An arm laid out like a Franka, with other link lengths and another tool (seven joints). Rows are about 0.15 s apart.
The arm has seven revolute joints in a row. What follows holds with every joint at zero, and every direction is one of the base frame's. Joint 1 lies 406.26 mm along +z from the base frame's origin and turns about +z. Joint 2 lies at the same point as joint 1 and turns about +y. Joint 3 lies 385.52 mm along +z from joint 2 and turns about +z. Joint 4 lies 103.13 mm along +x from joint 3 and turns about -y. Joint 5 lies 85.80 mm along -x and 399.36 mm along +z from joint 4 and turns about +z. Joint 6 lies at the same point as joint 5 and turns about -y. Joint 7 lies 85.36 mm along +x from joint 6 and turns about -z. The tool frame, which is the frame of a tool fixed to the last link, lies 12.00 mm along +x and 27.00 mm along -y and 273.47 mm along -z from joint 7; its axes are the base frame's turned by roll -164.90, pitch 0.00 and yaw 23.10 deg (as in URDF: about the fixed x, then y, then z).
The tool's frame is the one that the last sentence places.
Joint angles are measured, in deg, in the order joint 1, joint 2, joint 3, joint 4, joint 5, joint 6, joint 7. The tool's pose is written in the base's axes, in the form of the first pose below.
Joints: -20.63 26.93 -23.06 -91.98 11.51 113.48 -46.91
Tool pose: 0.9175, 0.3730, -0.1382; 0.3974, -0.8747, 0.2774; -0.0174, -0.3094, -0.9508; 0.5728, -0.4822, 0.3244
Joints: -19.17 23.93 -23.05 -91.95 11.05 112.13 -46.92
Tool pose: 0.9055, 0.4072, -0.1195; 0.4243, -0.8651, 0.2675; 0.0056, -0.2930, -0.9561; 0.5826, -0.4651, 0.3592
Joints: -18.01 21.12 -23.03 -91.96 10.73 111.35 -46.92
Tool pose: 0.8949, 0.4363, -0.0938; 0.4452, -0.8581, 0.2559; 0.0312, -0.2707, -0.9622; 0.5899, -0.4517, 0.3920
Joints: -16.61 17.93 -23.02 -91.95 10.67 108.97 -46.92
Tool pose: 0.8817, 0.4651, -0.0794; 0.4686, -0.8431, 0.2640; 0.0558, -0.2699, -0.9613; 0.5923, -0.4294, 0.4261
